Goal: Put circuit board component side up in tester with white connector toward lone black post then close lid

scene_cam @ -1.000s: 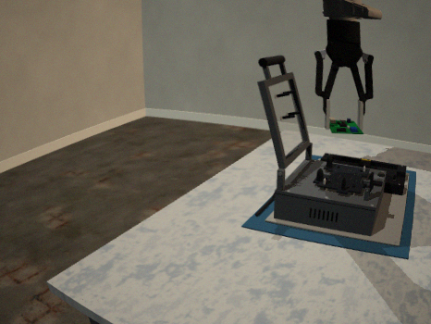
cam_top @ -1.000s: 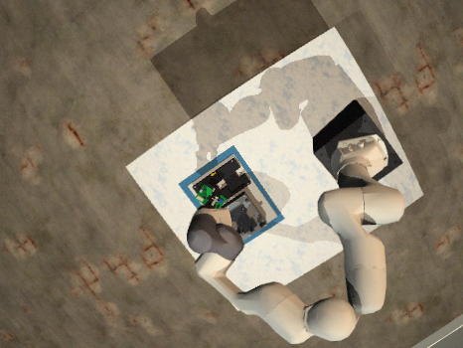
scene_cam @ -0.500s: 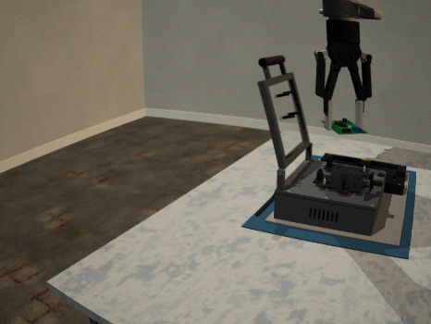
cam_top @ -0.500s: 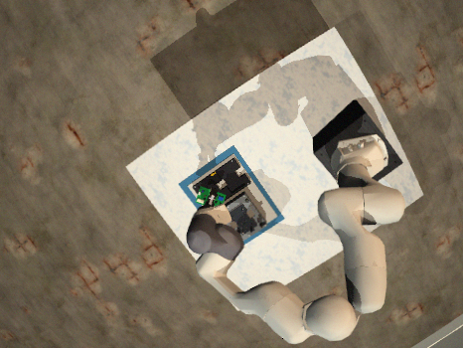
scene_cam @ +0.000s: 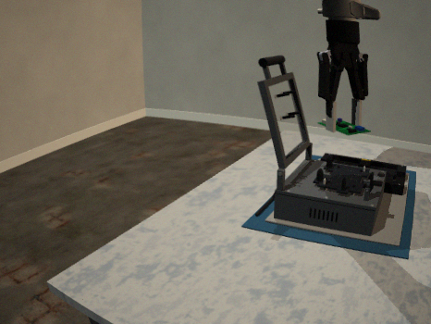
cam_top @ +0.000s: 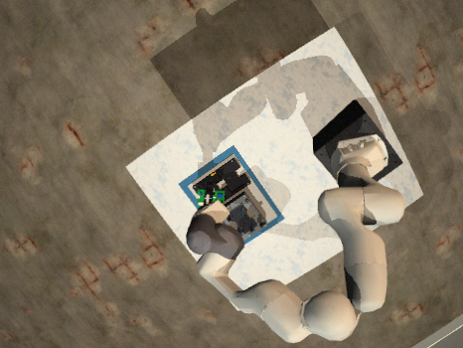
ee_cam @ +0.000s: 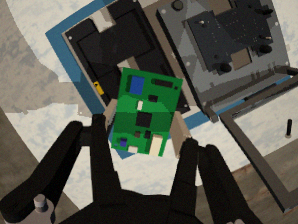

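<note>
My hand is 2 cm above the green circuit board. From my hand the other things lie so: tester nest 6 cm behind, 17 cm to the left, 7 cm below; then tester lid 6 cm ahead, 18 cm to the left, 4 cm above.
</note>
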